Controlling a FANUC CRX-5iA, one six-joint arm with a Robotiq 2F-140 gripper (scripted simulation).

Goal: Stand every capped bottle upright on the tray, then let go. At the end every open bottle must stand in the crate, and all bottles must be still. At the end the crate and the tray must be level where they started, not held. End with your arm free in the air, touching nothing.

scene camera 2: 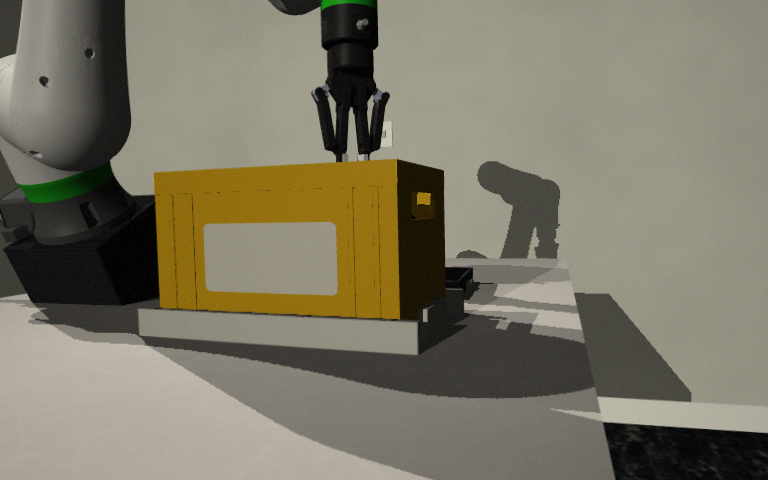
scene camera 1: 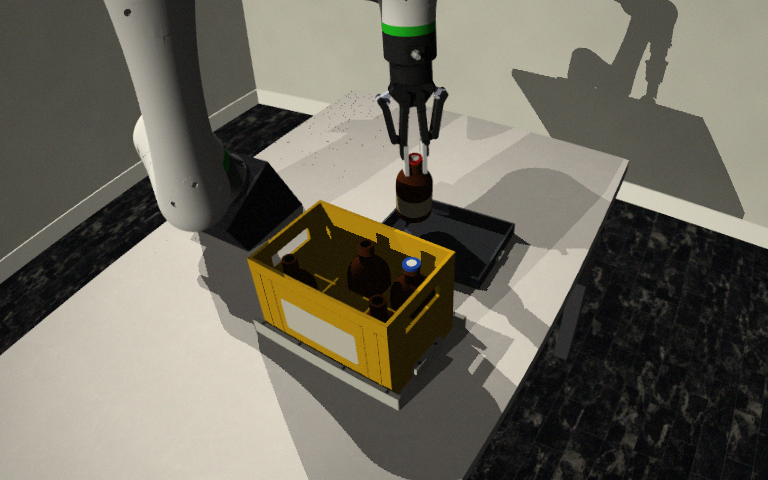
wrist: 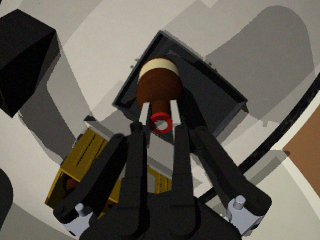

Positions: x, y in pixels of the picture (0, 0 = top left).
Labels:
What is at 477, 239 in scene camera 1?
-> A dark tray.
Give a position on a dark tray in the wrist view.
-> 210, 100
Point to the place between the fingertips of my gripper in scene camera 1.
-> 415, 171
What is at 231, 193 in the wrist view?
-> My gripper.

